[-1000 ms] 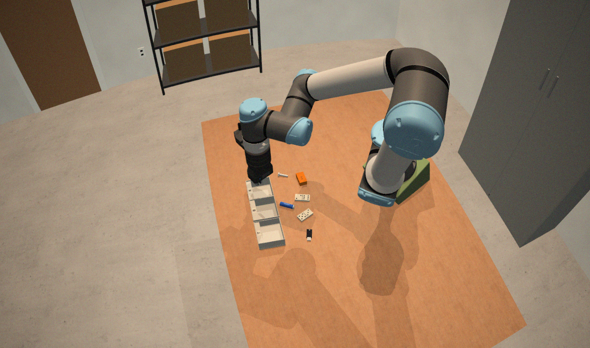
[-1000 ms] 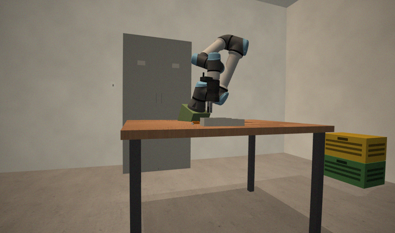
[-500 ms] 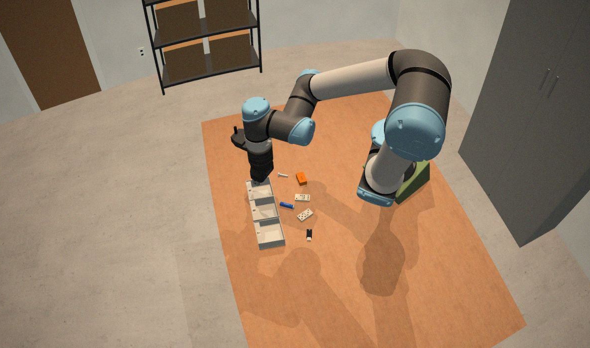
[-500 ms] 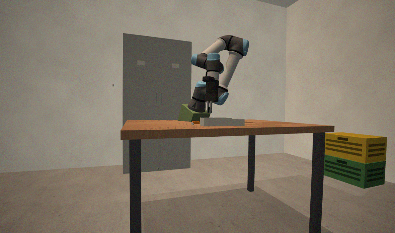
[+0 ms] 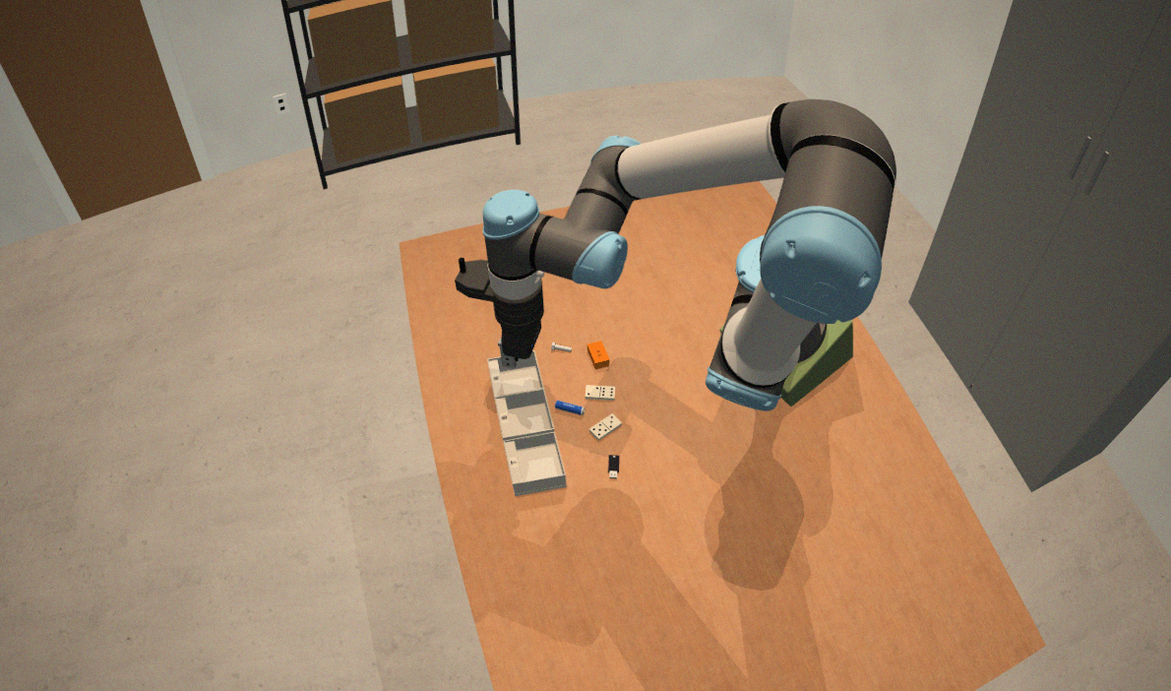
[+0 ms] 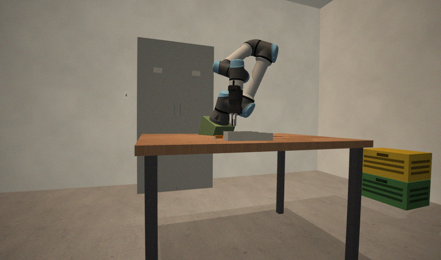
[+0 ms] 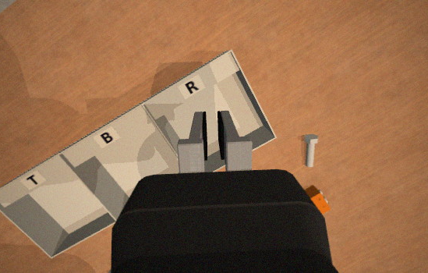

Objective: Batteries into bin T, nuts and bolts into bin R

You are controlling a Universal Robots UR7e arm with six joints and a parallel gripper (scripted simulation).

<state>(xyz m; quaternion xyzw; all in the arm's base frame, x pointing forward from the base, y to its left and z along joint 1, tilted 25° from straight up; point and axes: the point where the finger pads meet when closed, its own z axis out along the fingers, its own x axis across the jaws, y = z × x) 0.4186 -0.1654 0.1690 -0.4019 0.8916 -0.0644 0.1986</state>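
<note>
The grey bin row is 8 cm to the left of my hand, 7 cm below it and 1 cm ahead of it. Also, from my hand: blue cylindrical battery: 9 cm below, 8 cm to the left, 7 cm behind; then grey bolt: 11 cm behind, 9 cm below, 5 cm to the right; then orange 9 V battery: 16 cm behind, 8 cm below, 1 cm to the right.
</note>
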